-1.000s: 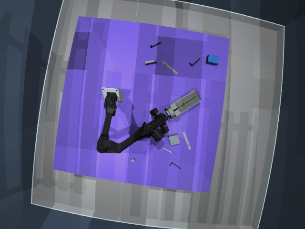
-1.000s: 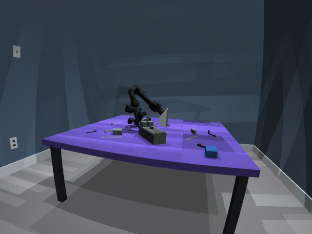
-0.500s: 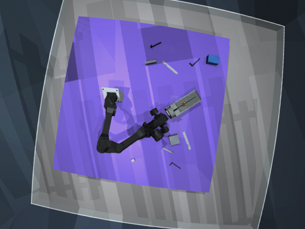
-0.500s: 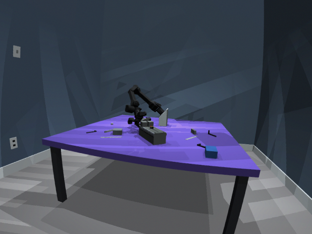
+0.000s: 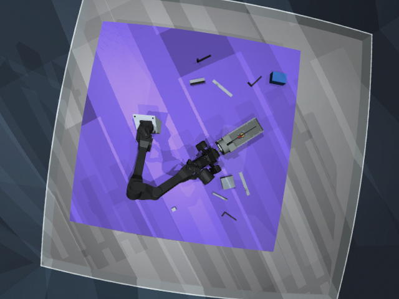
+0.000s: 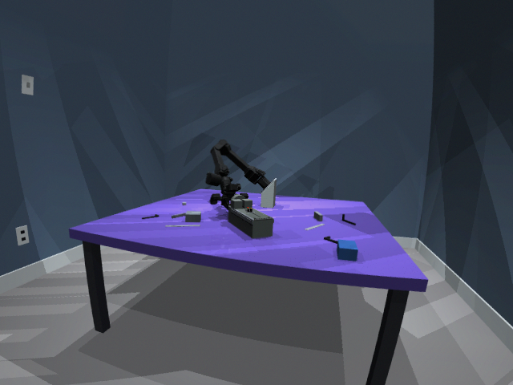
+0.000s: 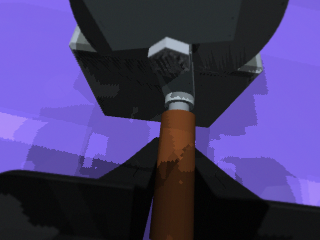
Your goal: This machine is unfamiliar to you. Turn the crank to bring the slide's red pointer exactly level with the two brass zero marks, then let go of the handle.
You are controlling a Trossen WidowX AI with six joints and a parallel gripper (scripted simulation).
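Now: the brown crank handle 20 mm behind my gripper tip, 10 mm to the right of it and 30 mm above it. Round my gripper tip: dark L-shaped key 100 mm ahead, 370 mm to the right, 30 mm below; red pointer 110 mm ahead, 90 mm to the left, 50 mm above; grey block 80 mm ahead, 170 mm to the right, 10 mm below.
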